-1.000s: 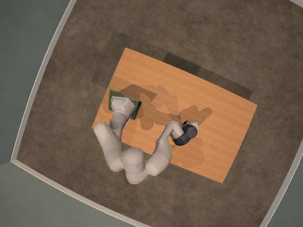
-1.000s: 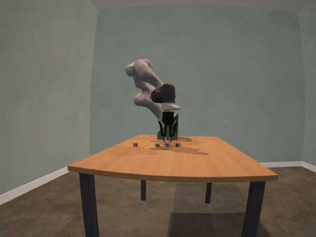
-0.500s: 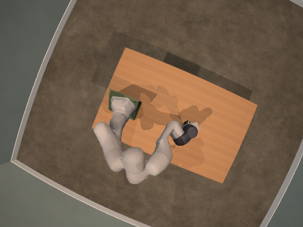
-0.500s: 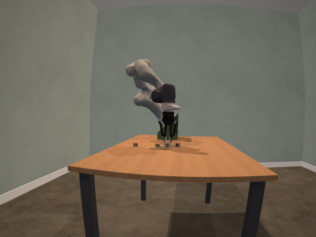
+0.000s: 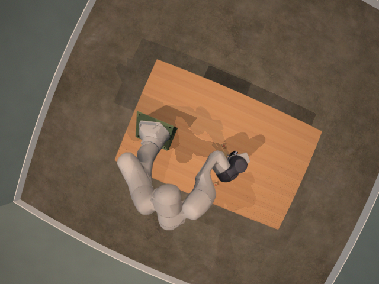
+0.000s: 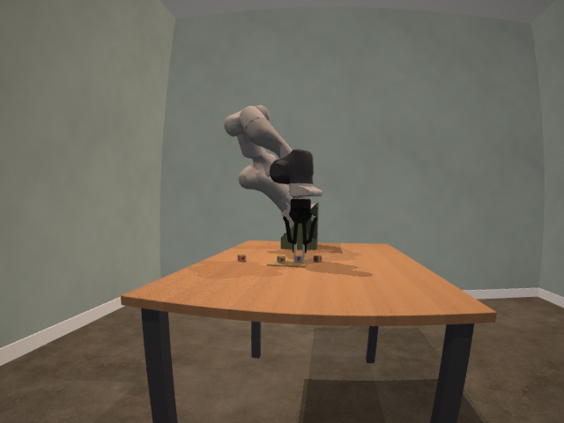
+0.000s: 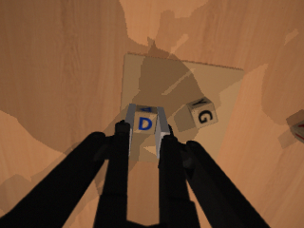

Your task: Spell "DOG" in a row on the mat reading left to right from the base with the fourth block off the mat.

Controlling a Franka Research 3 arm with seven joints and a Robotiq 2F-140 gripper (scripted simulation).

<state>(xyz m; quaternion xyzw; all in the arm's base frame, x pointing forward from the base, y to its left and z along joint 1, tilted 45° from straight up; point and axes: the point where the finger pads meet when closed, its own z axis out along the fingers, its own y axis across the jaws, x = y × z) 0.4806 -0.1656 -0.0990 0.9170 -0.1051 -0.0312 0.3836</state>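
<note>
Right now the mat is 40 mm to the right of my hand, 40 mm below it and 10 mm behind it. Round my hand: G block: 70 mm to the right, 30 mm below.
</note>
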